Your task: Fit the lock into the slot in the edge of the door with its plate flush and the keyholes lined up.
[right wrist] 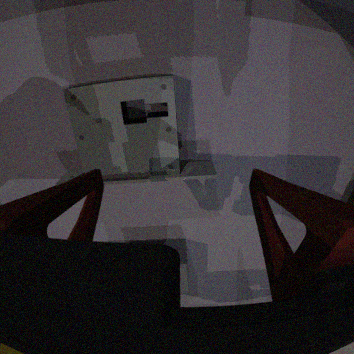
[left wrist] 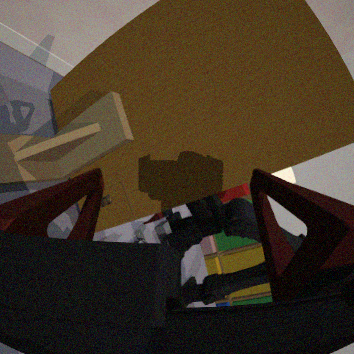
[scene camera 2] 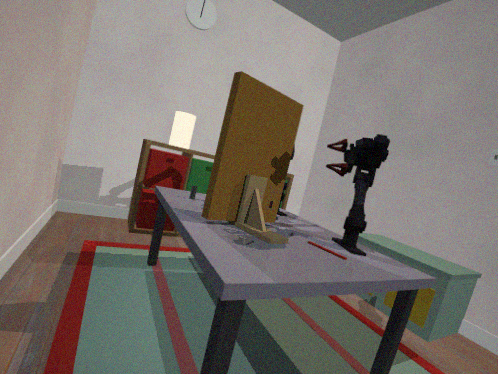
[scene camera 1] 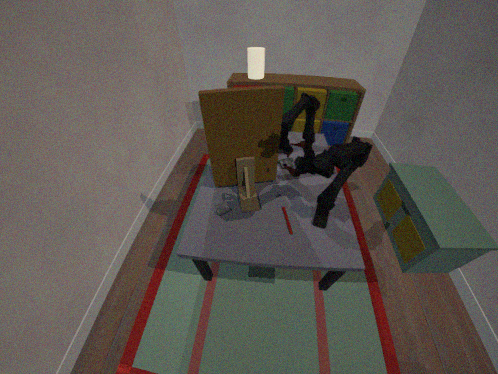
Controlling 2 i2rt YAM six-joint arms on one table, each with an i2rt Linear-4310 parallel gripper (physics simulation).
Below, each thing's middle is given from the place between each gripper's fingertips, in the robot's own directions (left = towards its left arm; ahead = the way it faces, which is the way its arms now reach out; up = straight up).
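Counted from my right hand: grey lock [right wrist: 141, 149] 3 cm behind and 4 cm below; tan wooden stand [scene camera 1: 245, 166] 20 cm to the left, 23 cm ahead and 4 cm above; brown door [scene camera 2: 260, 125] 20 cm to the left, 23 cm ahead and 24 cm above.
My left hand is 19 cm to the left of the brown door, 21 cm short of it and 6 cm above it. Counted from my left hand, the grey lock is 5 cm behind, 39 cm to the right and 35 cm below; the tan wooden stand is 18 cm to the right, 21 cm ahead and 26 cm below.
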